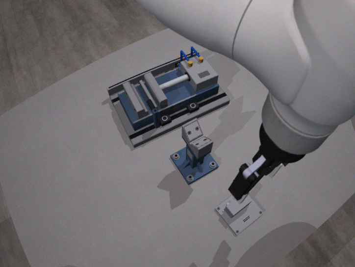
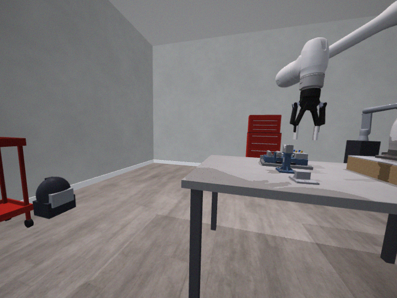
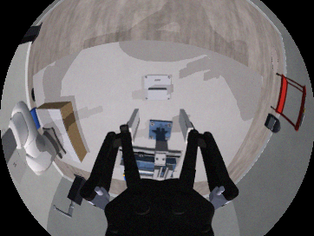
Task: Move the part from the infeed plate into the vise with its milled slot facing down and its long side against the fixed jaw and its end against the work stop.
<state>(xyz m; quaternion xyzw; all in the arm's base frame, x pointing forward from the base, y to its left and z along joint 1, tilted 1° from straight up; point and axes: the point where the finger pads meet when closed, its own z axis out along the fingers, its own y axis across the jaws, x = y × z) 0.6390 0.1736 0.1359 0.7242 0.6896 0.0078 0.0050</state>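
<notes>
Now: hand 1 cm to the left of the part and 20 cm above it. Also, from my hand: infeed plate 1 cm to the left, 22 cm below; work stop 1 cm ahead, 32 cm to the right, 13 cm below; blue post 1 cm ahead, 30 cm to the right, 17 cm below.
</notes>
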